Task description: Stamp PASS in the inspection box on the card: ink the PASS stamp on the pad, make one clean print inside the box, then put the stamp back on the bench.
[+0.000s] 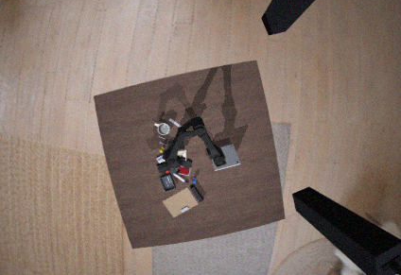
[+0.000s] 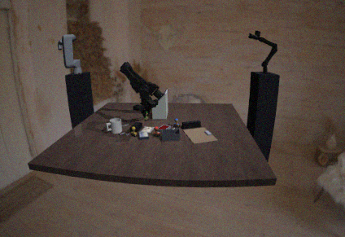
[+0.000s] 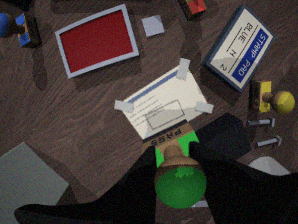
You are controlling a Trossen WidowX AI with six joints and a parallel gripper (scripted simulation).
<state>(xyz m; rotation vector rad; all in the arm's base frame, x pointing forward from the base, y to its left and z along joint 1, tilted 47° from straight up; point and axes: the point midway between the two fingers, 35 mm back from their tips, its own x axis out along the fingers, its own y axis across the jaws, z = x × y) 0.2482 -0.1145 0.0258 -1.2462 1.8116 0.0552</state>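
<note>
Now: gripper tip 18 cm to the right of the white marker, 8 cm above it and 4 cm short of it. From my gripper tip the other things lie so: green-knobbed stamp (right at my gripper tip); then red ink pad (12 cm to the left, 9 cm below, 1 cm ahead); then white card (9 cm below, 1 cm ahead).
</note>
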